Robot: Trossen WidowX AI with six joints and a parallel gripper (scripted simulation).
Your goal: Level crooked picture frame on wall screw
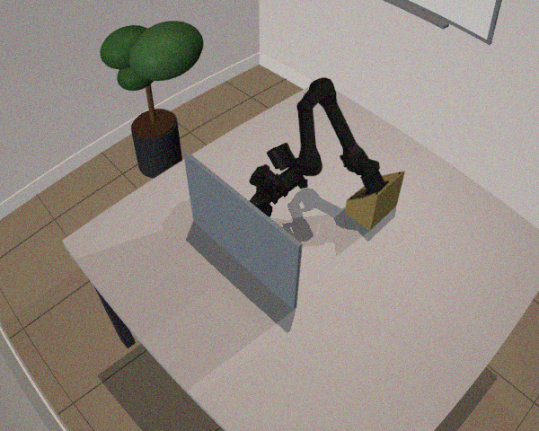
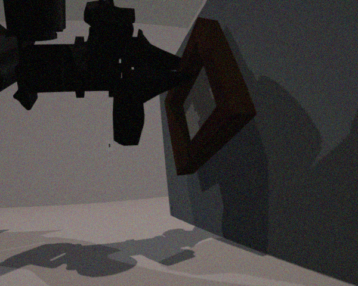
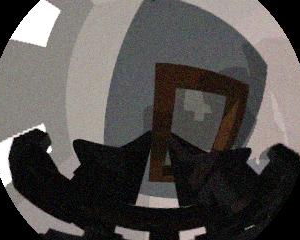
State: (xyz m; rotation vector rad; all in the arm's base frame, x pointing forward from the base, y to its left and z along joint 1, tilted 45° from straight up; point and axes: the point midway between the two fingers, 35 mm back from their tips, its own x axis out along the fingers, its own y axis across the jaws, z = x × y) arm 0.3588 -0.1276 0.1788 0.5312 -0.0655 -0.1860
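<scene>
Right now the brown wooden picture frame is 5 cm below my gripper tip and 1 cm to the right of it. The rest, counted from my gripper tip: dark grey wall panel 6 cm below, 2 cm ahead.
</scene>
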